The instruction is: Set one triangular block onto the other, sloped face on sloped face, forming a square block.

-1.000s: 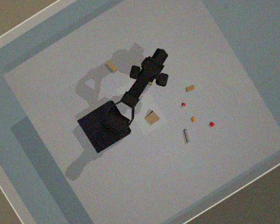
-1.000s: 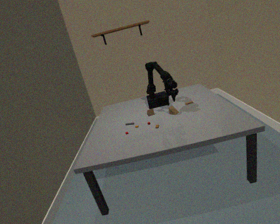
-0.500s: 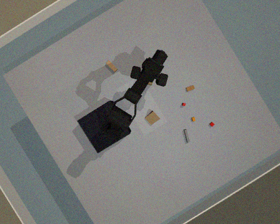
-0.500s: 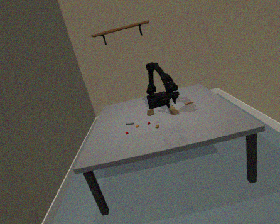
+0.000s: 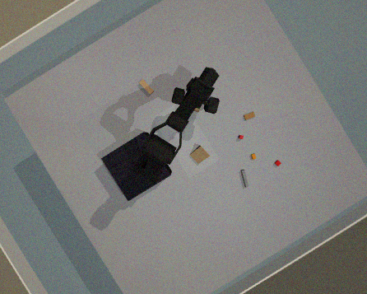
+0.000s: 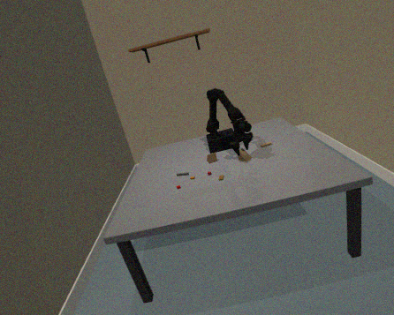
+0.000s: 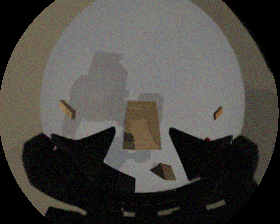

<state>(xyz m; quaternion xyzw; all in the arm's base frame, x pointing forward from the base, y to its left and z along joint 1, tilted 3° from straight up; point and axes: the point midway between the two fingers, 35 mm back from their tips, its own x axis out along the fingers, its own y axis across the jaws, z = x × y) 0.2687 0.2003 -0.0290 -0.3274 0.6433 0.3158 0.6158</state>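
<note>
My gripper tip is 10 mm past the tan triangular block, 10 mm to the left of it and 30 mm above it. From my gripper tip the other things lie so: grey bar: 100 mm ahead, 400 mm to the right, 40 mm below; then orange cube: 180 mm ahead, 320 mm to the right, 40 mm below.
</note>
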